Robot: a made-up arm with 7 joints. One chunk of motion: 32 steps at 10 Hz.
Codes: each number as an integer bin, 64 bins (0 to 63) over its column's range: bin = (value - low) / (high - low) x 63, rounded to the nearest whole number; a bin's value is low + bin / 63 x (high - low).
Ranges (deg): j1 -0.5..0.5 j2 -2..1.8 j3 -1.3..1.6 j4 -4.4..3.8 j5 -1.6..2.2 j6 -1.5..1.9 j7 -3.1..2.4
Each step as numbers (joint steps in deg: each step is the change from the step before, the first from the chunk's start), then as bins.
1 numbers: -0.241 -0.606 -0.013 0.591 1.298 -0.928 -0.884
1 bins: 16 23 28 38 48 11 25
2 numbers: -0.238 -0.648 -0.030 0.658 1.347 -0.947 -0.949
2 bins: 17 22 28 39 49 10 25
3 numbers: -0.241 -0.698 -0.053 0.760 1.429 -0.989 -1.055
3 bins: 16 22 27 40 50 9 23
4 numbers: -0.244 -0.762 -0.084 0.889 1.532 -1.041 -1.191
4 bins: 16 21 26 41 52 9 22
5 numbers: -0.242 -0.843 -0.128 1.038 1.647 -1.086 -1.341
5 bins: 16 19 25 42 54 8 20
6 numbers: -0.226 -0.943 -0.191 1.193 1.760 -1.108 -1.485
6 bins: 17 18 24 43 56 7 18
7 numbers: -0.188 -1.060 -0.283 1.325 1.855 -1.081 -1.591
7 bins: 20 16 22 44 57 8 17
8 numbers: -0.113 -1.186 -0.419 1.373 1.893 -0.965 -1.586
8 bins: 24 13 19 44 58 10 17
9 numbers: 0.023 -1.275 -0.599 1.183 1.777 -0.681 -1.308
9 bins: 33 12 15 43 56 15 21
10 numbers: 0.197 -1.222 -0.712 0.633 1.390 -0.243 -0.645
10 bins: 44 13 13 39 50 23 28
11 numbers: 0.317 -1.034 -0.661 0.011 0.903 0.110 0.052
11 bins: 51 16 14 34 41 30 36
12 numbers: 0.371 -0.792 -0.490 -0.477 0.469 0.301 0.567
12 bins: 55 20 18 30 34 33 42
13 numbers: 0.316 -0.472 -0.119 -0.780 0.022 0.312 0.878
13 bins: 51 25 26 28 27 34 46
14 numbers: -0.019 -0.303 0.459 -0.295 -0.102 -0.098 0.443
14 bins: 30 28 38 32 25 26 41
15 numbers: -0.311 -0.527 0.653 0.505 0.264 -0.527 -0.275
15 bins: 12 24 42 38 31 18 32
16 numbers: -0.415 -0.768 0.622 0.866 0.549 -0.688 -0.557
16 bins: 5 20 42 40 36 15 29
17 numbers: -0.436 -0.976 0.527 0.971 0.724 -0.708 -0.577
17 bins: 4 17 40 41 39 15 29
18 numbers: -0.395 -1.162 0.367 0.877 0.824 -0.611 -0.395
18 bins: 7 14 36 41 40 16 31
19 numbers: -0.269 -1.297 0.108 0.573 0.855 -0.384 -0.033
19 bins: 15 12 31 38 41 21 35
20 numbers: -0.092 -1.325 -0.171 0.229 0.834 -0.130 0.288
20 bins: 26 11 25 36 40 25 39
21 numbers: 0.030 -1.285 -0.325 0.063 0.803 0.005 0.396
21 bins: 33 12 21 34 40 28 40
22 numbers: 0.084 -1.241 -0.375 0.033 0.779 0.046 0.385
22 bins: 37 13 20 34 39 29 40
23 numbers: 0.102 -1.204 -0.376 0.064 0.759 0.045 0.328
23 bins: 38 13 20 34 39 29 39
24 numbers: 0.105 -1.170 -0.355 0.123 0.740 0.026 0.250
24 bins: 38 14 21 35 39 28 38
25 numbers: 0.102 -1.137 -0.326 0.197 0.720 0.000 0.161
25 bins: 38 14 21 35 38 28 37
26 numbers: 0.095 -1.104 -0.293 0.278 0.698 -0.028 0.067
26 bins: 37 15 22 36 38 27 36
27 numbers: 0.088 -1.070 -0.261 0.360 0.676 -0.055 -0.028
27 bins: 37 15 23 37 38 27 35
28 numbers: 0.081 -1.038 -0.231 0.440 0.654 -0.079 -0.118
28 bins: 37 16 23 37 37 26 34
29 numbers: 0.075 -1.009 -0.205 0.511 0.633 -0.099 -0.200
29 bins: 36 16 24 38 37 26 33
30 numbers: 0.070 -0.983 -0.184 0.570 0.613 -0.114 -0.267
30 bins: 36 17 24 38 37 26 32
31 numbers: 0.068 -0.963 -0.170 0.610 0.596 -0.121 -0.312
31 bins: 36 17 25 38 36 26 32
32 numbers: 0.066 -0.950 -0.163 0.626 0.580 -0.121 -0.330
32 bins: 36 17 25 39 36 26 32
